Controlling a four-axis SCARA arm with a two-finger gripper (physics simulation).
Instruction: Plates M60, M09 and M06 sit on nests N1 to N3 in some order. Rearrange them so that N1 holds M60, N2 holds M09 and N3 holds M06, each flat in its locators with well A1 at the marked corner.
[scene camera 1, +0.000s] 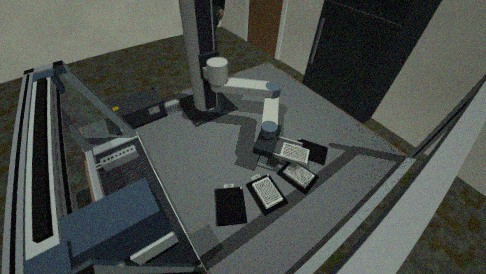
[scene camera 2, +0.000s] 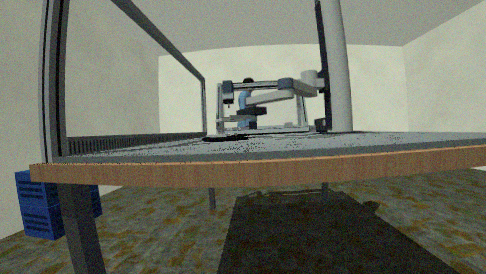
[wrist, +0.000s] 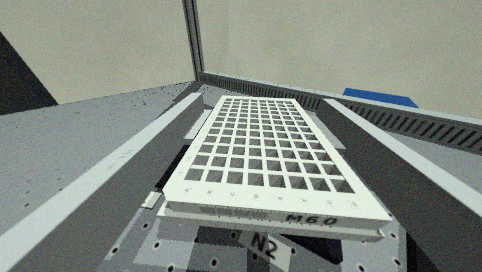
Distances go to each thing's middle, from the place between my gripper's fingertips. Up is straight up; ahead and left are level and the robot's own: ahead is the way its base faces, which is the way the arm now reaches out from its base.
Labels:
My gripper is now 20 mm past the plate M60 (wrist: 261, 164), 10 mm to the left of it and 10 mm above it. The rest, counted from my hand: black N3 nest (scene camera 1: 230, 205) 380 mm to the right, 100 mm below, 10 mm behind.

